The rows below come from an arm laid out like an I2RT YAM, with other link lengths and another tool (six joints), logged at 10 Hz.
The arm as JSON. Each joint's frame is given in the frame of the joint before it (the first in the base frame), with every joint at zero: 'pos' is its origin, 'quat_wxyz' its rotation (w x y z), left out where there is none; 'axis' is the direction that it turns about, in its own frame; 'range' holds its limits. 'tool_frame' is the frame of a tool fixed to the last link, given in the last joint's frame.
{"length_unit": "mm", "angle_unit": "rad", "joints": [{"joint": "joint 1", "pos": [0.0, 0.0, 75.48], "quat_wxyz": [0.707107, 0.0, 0.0, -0.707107], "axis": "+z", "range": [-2.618, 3.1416]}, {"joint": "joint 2", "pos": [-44.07, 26.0, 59.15], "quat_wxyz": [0.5, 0.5, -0.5, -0.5], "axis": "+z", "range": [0.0, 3.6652]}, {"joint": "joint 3", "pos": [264.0, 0.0, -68.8], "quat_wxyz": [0.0, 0.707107, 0.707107, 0.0], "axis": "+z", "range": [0.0, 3.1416]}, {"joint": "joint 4", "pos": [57.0, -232.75, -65.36], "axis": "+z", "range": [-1.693, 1.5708]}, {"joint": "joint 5", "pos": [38.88, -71.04, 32.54], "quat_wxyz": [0.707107, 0.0, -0.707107, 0.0], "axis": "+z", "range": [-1.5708, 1.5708]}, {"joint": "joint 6", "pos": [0.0, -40.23, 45.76], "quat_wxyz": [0.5, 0.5, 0.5, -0.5], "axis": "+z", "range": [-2.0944, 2.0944]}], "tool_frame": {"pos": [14.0, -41.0, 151.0], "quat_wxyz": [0.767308, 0.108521, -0.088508, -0.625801]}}
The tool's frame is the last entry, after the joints.
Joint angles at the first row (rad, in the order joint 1, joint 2, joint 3, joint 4, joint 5, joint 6):
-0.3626, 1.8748, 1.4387, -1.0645, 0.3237, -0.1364
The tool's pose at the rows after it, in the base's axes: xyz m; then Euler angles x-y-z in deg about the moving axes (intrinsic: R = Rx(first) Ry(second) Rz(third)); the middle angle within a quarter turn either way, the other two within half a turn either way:
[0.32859 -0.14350 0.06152 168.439 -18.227 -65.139]
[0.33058 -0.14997 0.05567 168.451 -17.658 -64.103]
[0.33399 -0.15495 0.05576 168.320 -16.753 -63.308]
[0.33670 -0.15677 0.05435 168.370 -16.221 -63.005]
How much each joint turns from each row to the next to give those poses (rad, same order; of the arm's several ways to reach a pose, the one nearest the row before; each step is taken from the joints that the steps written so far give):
-0.0179, 0.0175, -0.0312, 0.0408, -0.0050, -0.0351
-0.0145, 0.0084, -0.0149, 0.0374, 0.0000, 0.0004
-0.0095, 0.0007, -0.0004, 0.0202, -0.0011, 0.0004
-0.0035, 0.0043, -0.0011, 0.0149, -0.0035, 0.0000

